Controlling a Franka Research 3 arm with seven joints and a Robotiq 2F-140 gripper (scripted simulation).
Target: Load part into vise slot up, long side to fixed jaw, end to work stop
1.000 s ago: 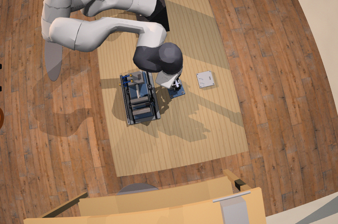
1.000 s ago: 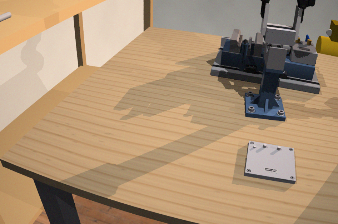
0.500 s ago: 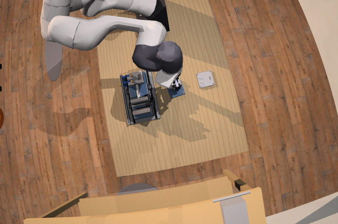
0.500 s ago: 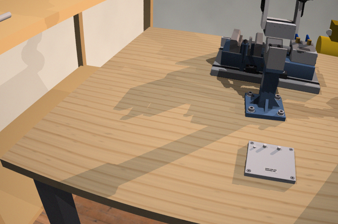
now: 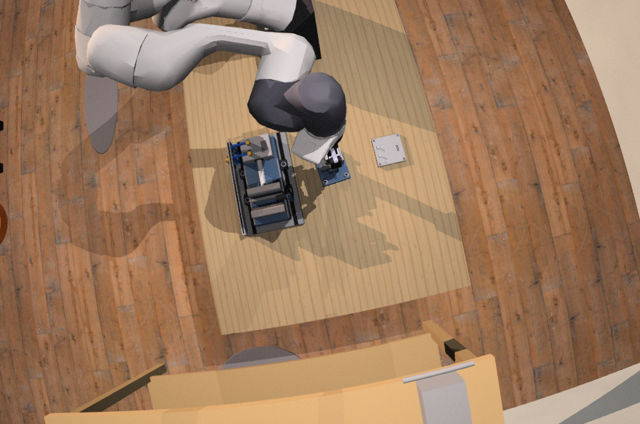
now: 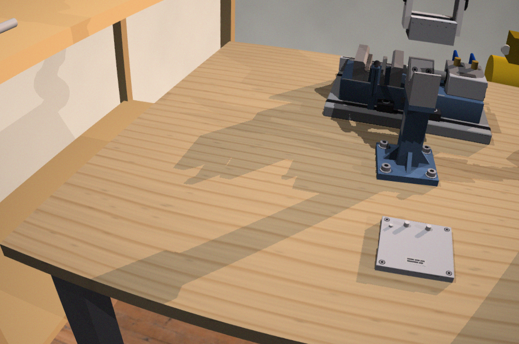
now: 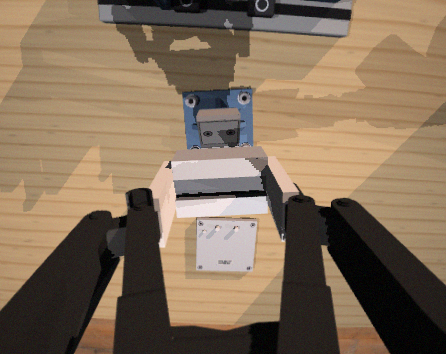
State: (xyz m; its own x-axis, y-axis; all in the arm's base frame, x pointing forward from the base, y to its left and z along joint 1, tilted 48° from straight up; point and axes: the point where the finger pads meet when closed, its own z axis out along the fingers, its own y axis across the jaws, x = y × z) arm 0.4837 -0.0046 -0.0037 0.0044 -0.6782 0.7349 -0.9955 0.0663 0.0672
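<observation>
The fixed jaw is 8 cm ahead of my hand, 22 cm to the right of it and 17 cm below it. From my hand the other things lie so: work stop (5 cm ahead, 17 cm to the right, 15 cm below); v-block post (18 cm below); part (2 cm below).
</observation>
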